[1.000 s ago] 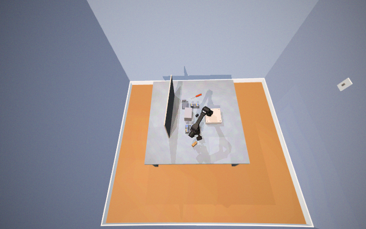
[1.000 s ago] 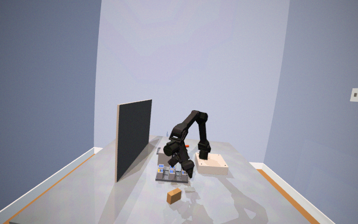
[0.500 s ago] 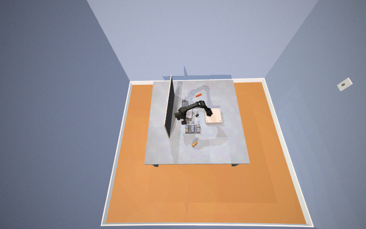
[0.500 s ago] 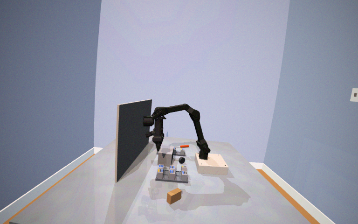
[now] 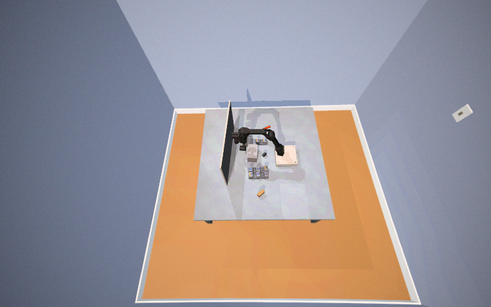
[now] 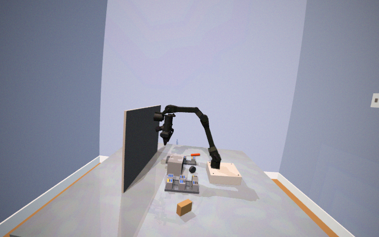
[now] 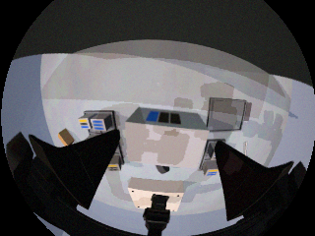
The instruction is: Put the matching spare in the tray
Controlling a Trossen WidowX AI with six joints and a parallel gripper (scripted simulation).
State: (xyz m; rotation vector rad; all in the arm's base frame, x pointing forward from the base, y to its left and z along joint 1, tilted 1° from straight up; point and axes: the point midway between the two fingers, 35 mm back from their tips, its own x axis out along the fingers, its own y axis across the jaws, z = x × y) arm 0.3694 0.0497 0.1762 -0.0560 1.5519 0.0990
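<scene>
Right now the grey spare is 26 cm behind my gripper tip, 20 cm to the left of it and 16 cm below it. From my gripper tip the other things lie so: flat grey tray: 1 cm behind, 18 cm to the right, 20 cm below; then mounted unit: 9 cm behind, 15 cm below; then tall panel: 15 cm ahead, 2 cm to the left, 3 cm above.
</scene>
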